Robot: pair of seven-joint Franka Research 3 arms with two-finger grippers.
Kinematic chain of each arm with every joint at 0, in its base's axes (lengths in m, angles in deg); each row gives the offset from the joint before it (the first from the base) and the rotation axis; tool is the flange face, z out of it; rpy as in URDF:
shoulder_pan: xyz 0 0 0.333 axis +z
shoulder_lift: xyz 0 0 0 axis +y
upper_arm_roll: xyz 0 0 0.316 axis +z
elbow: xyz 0.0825 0 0 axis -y
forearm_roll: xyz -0.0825 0 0.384 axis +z
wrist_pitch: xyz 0 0 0 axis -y
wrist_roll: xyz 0.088 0 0 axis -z
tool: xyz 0 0 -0.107 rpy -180 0 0
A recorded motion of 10 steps. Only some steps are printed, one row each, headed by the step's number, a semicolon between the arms.
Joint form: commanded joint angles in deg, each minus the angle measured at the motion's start. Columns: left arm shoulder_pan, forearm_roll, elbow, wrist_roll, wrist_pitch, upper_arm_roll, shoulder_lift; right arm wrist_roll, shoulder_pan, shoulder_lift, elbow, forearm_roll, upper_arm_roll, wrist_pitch.
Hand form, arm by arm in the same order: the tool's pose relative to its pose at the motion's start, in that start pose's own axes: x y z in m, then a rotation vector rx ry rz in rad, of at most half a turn. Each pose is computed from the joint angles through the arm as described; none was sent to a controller.
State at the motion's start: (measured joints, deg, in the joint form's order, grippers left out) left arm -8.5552 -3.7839 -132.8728 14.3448 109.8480 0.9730 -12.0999; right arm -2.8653 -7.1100 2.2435 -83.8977 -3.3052 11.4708 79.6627
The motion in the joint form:
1: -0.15 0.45 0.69 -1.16 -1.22 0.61 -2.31; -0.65 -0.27 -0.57 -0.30 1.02 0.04 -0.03
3: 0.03 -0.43 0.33 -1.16 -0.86 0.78 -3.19; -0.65 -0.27 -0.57 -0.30 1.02 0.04 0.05
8: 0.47 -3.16 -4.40 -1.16 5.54 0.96 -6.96; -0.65 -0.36 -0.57 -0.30 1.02 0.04 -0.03
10: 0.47 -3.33 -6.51 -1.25 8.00 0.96 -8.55; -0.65 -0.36 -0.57 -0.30 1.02 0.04 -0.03
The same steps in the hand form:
1: -0.0079 -0.0011 -0.0212 0.0091 0.0299 -0.0214; -0.0034 -0.0006 -0.0025 0.0158 0.0047 -0.0102
3: -0.0112 -0.0018 -0.0254 -0.0036 0.0492 -0.0312; -0.0032 -0.0006 -0.0026 0.0157 0.0061 -0.0102
8: -0.0235 -0.0018 -0.0235 -0.0270 0.1536 -0.0599; -0.0034 0.0003 -0.0025 0.0160 0.0047 -0.0086
10: -0.0294 -0.0009 -0.0210 -0.0216 0.1870 -0.0643; -0.0034 0.0003 -0.0025 0.0160 0.0047 -0.0086

